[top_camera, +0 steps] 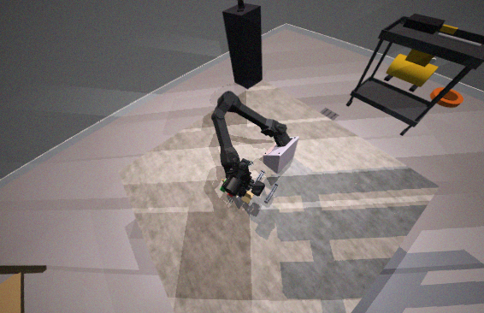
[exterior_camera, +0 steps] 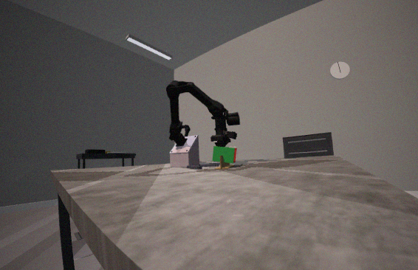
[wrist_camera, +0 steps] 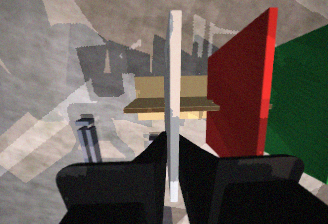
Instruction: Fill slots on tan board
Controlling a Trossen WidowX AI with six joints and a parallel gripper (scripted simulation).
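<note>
The grey-white board is 3 cm ahead of my gripper tip and 1 cm to the left of it. From my gripper tip the other things lie so: tan board: 4 cm to the right, 4 cm ahead, 3 cm below; then green board: 9 cm to the right, 5 cm ahead; then red board: 4 cm to the right, 4 cm ahead.
</note>
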